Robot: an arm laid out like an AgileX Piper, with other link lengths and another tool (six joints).
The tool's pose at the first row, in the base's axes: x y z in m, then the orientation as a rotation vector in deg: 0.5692, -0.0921, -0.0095, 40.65, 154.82, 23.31
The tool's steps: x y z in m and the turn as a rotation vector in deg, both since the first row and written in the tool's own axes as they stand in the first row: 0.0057, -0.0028, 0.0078, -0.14, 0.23, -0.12; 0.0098, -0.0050, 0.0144, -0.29, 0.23, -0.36; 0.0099, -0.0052, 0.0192, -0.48, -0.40, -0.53; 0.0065, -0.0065, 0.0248, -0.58, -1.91, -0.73; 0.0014, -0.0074, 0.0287, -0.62, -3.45, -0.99; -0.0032, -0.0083, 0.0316, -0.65, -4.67, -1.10; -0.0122, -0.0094, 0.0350, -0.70, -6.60, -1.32; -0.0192, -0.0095, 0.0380, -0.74, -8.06, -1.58; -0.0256, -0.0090, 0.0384, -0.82, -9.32, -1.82; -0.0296, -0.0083, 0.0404, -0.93, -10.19, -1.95; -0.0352, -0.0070, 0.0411, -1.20, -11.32, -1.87; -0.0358, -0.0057, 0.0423, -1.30, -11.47, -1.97
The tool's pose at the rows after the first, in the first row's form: 0.5662, -0.0900, -0.0189, 40.44, 155.01, 23.57; 0.5643, -0.0885, -0.0266, 40.07, 155.01, 23.71; 0.5659, -0.0877, -0.0310, 39.80, 154.39, 23.63; 0.5703, -0.0895, -0.0358, 39.52, 152.99, 23.02; 0.5755, -0.0921, -0.0385, 39.18, 151.59, 22.31; 0.5800, -0.0947, -0.0404, 39.04, 150.46, 21.77; 0.5883, -0.0996, -0.0418, 38.76, 148.69, 20.92; 0.5951, -0.1027, -0.0430, 38.41, 147.36, 20.26; 0.6008, -0.1055, -0.0417, 38.08, 146.21, 19.75; 0.6051, -0.1066, -0.0423, 37.89, 145.38, 19.48; 0.6105, -0.1082, -0.0412, 37.93, 144.20, 19.35; 0.6120, -0.1072, -0.0417, 37.77, 144.04, 19.38
